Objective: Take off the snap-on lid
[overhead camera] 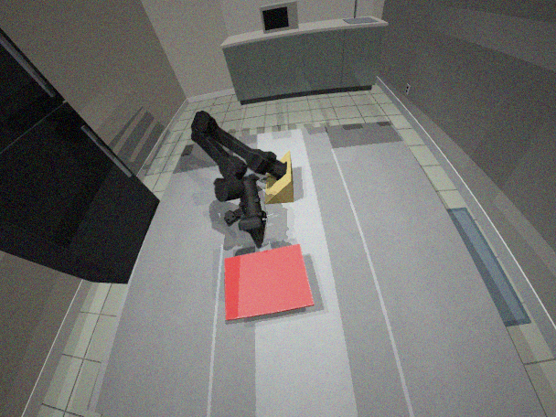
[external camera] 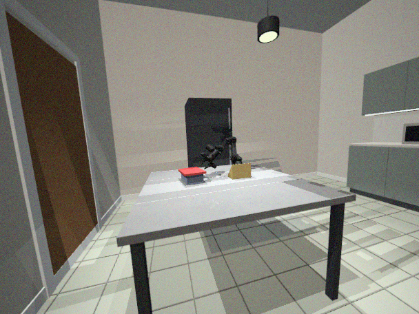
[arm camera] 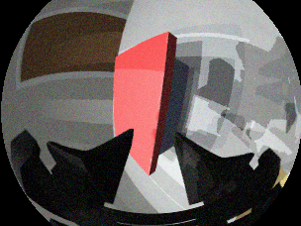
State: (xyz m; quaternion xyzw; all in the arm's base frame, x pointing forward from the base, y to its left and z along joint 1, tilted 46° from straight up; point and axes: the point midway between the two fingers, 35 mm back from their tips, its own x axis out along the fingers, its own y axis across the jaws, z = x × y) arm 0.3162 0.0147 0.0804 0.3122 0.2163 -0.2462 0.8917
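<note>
My gripper tip is now 100 mm short of the red lid, 20 mm to the right of it and 20 mm above it. From my gripper tip the other things lie so: storage box (100 mm ahead, 20 mm to the left, 70 mm below).
</note>
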